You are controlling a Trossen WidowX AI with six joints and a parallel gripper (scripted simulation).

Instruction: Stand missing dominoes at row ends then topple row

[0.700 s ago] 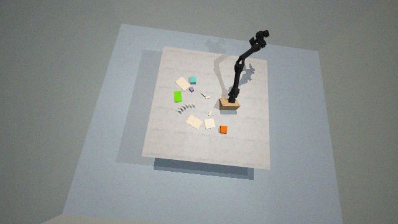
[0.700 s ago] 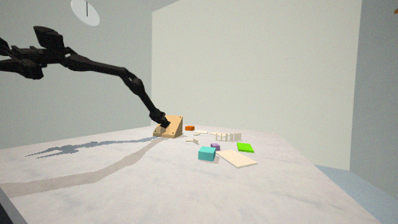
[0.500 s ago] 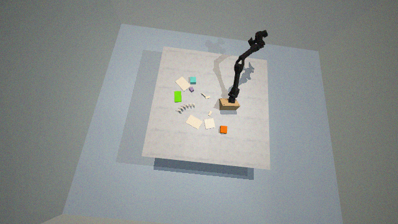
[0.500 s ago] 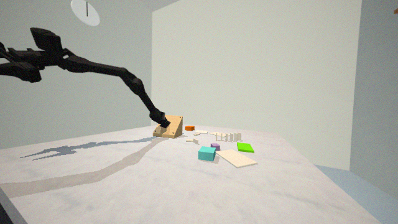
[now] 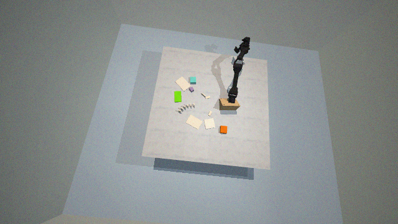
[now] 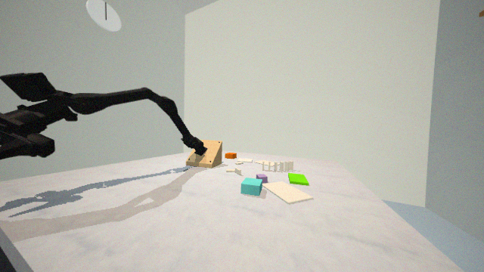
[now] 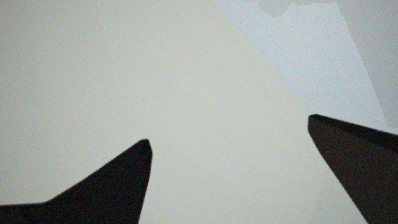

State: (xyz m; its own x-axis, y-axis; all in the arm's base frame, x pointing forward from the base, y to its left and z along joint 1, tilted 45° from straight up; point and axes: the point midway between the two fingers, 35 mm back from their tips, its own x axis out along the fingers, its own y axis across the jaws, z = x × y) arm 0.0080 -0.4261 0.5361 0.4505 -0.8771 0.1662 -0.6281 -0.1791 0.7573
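The teal block lies 420 mm ahead of my gripper tip, 520 mm to the left of it and 140 mm below it. The rest, counted from my gripper tip: green tile (540 mm ahead, 750 mm to the left, 150 mm below); then purple cube (410 mm ahead, 630 mm to the left, 140 mm below); then beige card (530 mm ahead, 580 mm to the left, 160 mm below).
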